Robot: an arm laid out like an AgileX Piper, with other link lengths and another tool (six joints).
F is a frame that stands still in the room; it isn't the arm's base.
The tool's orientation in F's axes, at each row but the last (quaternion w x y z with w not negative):
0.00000, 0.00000, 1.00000, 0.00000
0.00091, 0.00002, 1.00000, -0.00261
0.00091, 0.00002, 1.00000, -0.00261
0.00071, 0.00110, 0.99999, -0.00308
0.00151, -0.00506, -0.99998, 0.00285
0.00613, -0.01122, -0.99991, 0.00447
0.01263, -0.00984, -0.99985, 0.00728
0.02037, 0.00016, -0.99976, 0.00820
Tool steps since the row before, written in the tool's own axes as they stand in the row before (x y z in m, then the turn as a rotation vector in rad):
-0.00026, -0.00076, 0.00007, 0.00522, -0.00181, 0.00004
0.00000, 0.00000, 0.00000, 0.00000, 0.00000, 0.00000
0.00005, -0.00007, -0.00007, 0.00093, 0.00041, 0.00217
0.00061, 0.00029, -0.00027, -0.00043, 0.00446, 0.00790
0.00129, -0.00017, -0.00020, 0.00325, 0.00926, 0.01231
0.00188, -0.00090, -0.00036, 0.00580, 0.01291, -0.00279
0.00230, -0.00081, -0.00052, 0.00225, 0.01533, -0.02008
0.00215, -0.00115, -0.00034, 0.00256, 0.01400, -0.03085
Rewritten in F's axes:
0.00026, -0.00076, -0.00007, -0.00522, -0.00181, -0.00004
0.00000, 0.00000, 0.00000, 0.00000, 0.00000, 0.00000
-0.00005, -0.00007, 0.00007, -0.00093, 0.00040, -0.00217
-0.00061, 0.00029, 0.00027, 0.00045, 0.00441, -0.00793
-0.00129, -0.00016, 0.00020, -0.00319, 0.00922, -0.01235
-0.00190, -0.00085, 0.00039, -0.00547, 0.01306, 0.00274
-0.00230, -0.00076, 0.00059, -0.00144, 0.01566, 0.01990
-0.00213, -0.00114, 0.00045, -0.00131, 0.01450, 0.03070

